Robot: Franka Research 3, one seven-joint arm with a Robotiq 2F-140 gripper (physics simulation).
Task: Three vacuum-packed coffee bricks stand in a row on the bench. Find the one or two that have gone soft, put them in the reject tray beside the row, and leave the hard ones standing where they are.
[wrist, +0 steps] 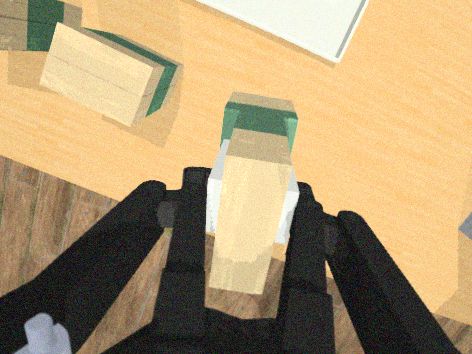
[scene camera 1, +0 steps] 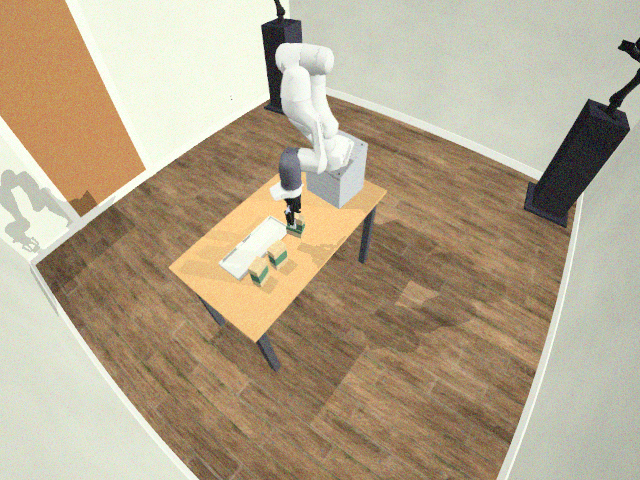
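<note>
My gripper [scene camera 1: 292, 224] [wrist: 253, 164] is shut on a tan coffee brick with a green band [scene camera 1: 295, 233] [wrist: 260, 119]. The pads press its two sides, and it looks raised a little above the bench, near the robot-side end of the tray. The middle brick [scene camera 1: 277, 254] [wrist: 100, 75] stands upright beside the tray. The end brick [scene camera 1: 258, 272] [wrist: 45, 25] stands upright farther along the row, partly cut off in the wrist view. The white reject tray [scene camera 1: 255, 248] [wrist: 300, 20] lies beside the row and holds no brick. Softness cannot be told from these views.
The wooden bench [scene camera 1: 232, 299] [wrist: 375, 150] carries the grey robot base block [scene camera 1: 338, 180] at its far end. The bench's long edge runs past the row on the side away from the tray. Dark pedestals [scene camera 1: 281, 62] [scene camera 1: 573, 160] stand on the floor near the walls.
</note>
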